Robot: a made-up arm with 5 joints.
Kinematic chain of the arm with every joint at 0, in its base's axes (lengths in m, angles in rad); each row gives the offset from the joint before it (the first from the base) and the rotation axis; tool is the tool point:
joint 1: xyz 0 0 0.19 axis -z
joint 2: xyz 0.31 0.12 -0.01 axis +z
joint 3: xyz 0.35 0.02 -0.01 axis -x
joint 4: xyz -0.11 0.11 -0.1 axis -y
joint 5: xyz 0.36 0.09 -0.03 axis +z
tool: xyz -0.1 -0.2 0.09
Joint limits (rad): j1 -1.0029..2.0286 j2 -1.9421..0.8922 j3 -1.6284..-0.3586 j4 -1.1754..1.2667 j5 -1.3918..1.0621
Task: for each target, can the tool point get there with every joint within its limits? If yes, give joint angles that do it. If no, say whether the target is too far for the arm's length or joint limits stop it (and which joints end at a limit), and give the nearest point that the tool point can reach.
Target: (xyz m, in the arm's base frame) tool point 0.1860 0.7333 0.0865
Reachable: yes | joints -0.5420 0.5220 -1.0429 -0.9811 -0.3136
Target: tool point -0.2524 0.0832 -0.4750
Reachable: no: joint limits stop it (at a limit: joint 1, joint 2, joint 3, joint 4) | nearest point -0.4601 -0.1076 -0.2677 | short by 0.350 m
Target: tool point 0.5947 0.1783 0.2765
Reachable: yes | joints -0.3953 -0.3185 -0.7419 0.9249 0.0099
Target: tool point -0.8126 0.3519 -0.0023
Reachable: no: joint limits stop it (at a limit: joint 1, joint 2, joint 5) | nearest point -0.5920 0.1381 0.0304 | short by 0.309 m
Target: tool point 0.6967 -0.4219 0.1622
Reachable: yes | joints 0.0569 -0.8164 -1.5218 0.2478 0.8007
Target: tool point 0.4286 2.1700 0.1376
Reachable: no: too far | nearest point 0.2120 1.0697 0.1574 | short by 1.122 m
